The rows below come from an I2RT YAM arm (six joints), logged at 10 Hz.
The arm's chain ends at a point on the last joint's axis. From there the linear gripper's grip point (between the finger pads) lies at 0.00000 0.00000 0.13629 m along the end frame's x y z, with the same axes.
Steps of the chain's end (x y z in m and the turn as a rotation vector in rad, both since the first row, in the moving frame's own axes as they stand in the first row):
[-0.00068, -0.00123, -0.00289, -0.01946, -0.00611, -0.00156]
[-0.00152, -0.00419, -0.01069, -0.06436, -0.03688, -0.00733]
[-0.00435, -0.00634, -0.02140, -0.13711, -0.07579, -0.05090]
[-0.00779, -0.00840, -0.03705, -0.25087, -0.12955, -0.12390]
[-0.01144, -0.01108, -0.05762, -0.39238, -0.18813, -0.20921]
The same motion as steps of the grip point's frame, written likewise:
[-0.00151, 0.00142, -0.00292, -0.01946, -0.00611, -0.00156]
[-0.00651, 0.00459, -0.01106, -0.06436, -0.03688, -0.00733]
[-0.01416, 0.01252, -0.02307, -0.13711, -0.07579, -0.05090]
[-0.02307, 0.02634, -0.04244, -0.25087, -0.12955, -0.12390]
[-0.03061, 0.04297, -0.07027, -0.39238, -0.18813, -0.20921]

